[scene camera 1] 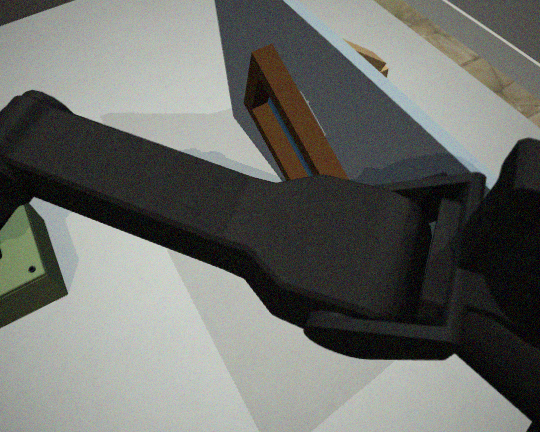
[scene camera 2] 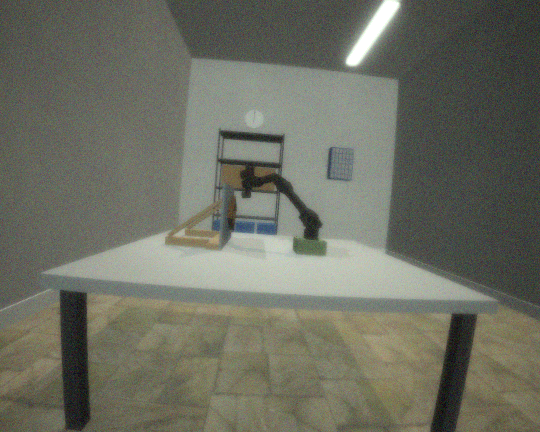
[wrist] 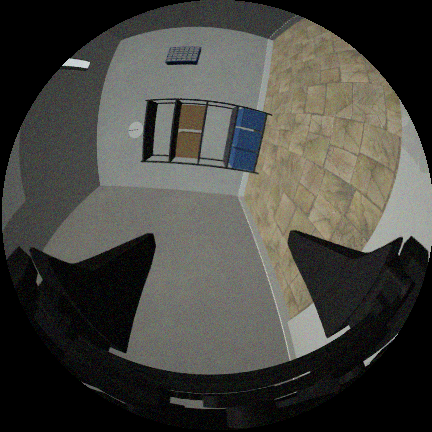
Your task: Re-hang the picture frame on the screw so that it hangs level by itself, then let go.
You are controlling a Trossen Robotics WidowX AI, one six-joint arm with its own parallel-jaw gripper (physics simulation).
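The brown picture frame (scene camera 1: 296, 110) (scene camera 2: 232, 212) is against the dark face of the upright board (scene camera 1: 380, 125) (scene camera 2: 224, 215). In scene camera 1 its near end is hidden behind the arm, and a thin pale strip shows behind its edge. I cannot tell whether it hangs level. The screw does not show. My gripper (wrist: 223, 239) is open and empty; its two black fingers stand wide apart in the wrist view, with the far wall beyond them. The frame does not show in the wrist view. In scene camera 2 the arm's end is above and right of the board's top edge.
The dark arm (scene camera 1: 150, 185) (scene camera 2: 295, 197) crosses scene camera 1 in front of the board. It stands on a green base (scene camera 1: 25, 250) (scene camera 2: 309, 246). Wooden braces (scene camera 2: 192, 241) support the board from behind on the white table (scene camera 2: 270, 275). A shelf rack (scene camera 2: 252, 135) stands beyond.
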